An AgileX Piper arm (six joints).
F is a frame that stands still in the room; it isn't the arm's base.
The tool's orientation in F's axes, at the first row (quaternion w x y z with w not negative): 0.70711, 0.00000, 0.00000, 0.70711
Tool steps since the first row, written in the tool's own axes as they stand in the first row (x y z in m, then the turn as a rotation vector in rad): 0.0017, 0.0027, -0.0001, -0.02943, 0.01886, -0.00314; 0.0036, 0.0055, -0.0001, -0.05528, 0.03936, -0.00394; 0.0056, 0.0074, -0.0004, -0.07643, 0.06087, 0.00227; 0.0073, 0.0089, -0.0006, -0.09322, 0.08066, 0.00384; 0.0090, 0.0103, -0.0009, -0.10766, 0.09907, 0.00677; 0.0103, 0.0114, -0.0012, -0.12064, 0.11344, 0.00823; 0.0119, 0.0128, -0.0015, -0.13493, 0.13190, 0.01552; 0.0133, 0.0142, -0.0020, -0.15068, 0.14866, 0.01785
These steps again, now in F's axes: -0.0027, 0.0017, -0.0001, -0.01886, -0.02943, -0.00314; -0.0055, 0.0036, -0.0001, -0.03936, -0.05528, -0.00394; -0.0074, 0.0056, -0.0004, -0.06087, -0.07643, 0.00227; -0.0089, 0.0073, -0.0006, -0.08066, -0.09322, 0.00384; -0.0103, 0.0090, -0.0009, -0.09907, -0.10766, 0.00677; -0.0114, 0.0103, -0.0012, -0.11344, -0.12064, 0.00823; -0.0128, 0.0119, -0.0015, -0.13190, -0.13493, 0.01552; -0.0142, 0.0133, -0.0020, -0.14866, -0.15068, 0.01785
